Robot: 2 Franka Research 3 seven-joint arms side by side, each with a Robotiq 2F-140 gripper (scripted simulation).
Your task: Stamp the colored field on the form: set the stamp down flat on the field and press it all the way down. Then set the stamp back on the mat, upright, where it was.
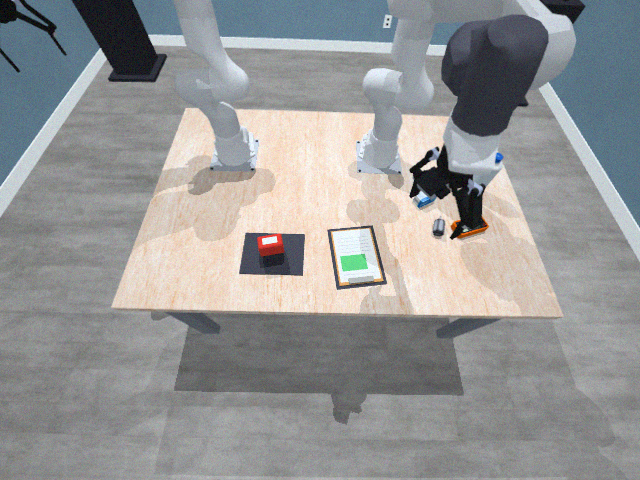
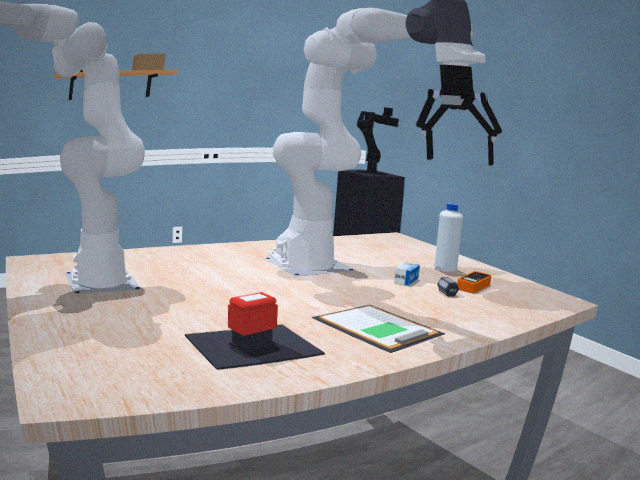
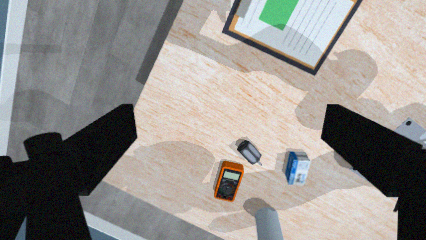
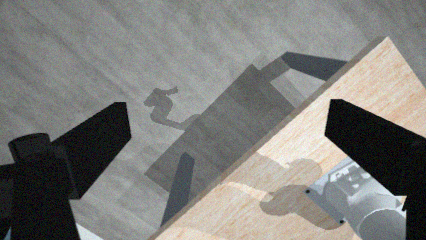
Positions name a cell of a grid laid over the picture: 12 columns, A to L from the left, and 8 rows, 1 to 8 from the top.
my left gripper: image 1 I4; image 2 I3; image 3 G5; not seen in image 4 (out of frame)
dark mat: image 1 E5; image 2 E6; not seen in image 3 (out of frame); not seen in image 4 (out of frame)
